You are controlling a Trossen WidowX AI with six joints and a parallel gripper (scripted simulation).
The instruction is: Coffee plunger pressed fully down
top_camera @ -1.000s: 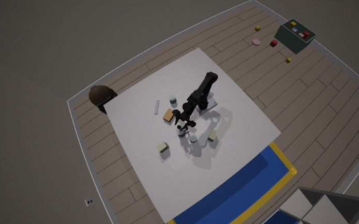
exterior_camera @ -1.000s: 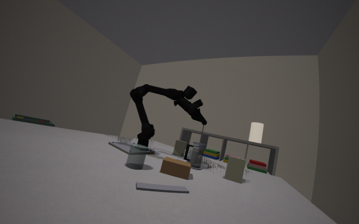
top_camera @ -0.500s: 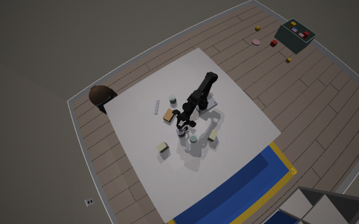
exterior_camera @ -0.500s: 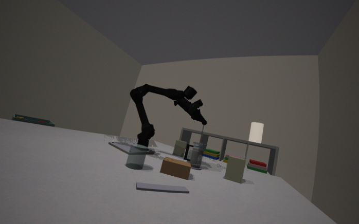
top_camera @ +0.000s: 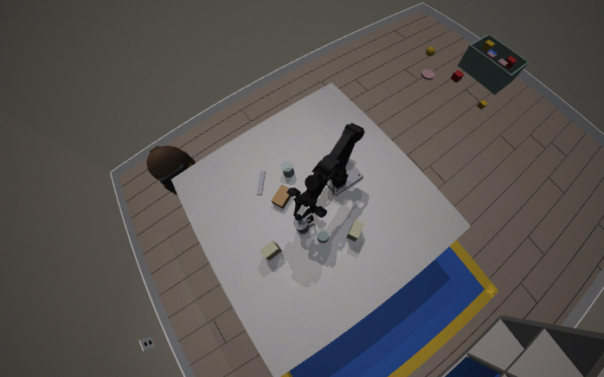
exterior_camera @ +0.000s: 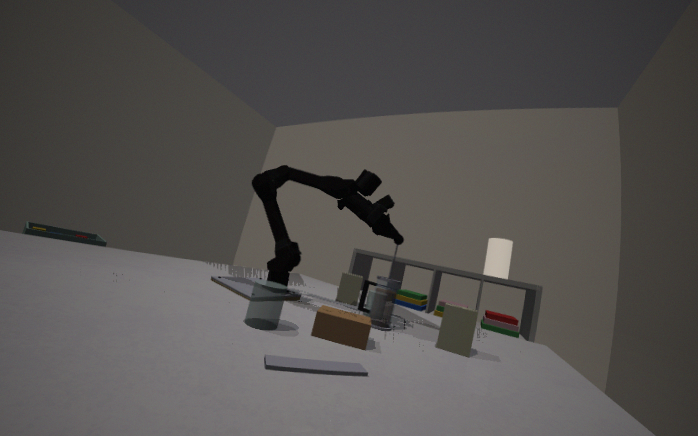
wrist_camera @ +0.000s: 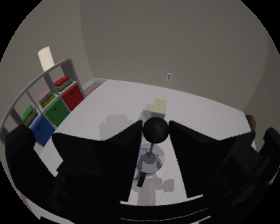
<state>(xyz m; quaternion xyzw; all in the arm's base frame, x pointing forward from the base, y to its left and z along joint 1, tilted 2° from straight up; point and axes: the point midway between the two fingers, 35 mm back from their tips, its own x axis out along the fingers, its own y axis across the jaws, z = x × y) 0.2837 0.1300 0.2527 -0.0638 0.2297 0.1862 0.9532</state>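
Right now the coffee press is 13 cm below my gripper tip and 2 cm behind it.
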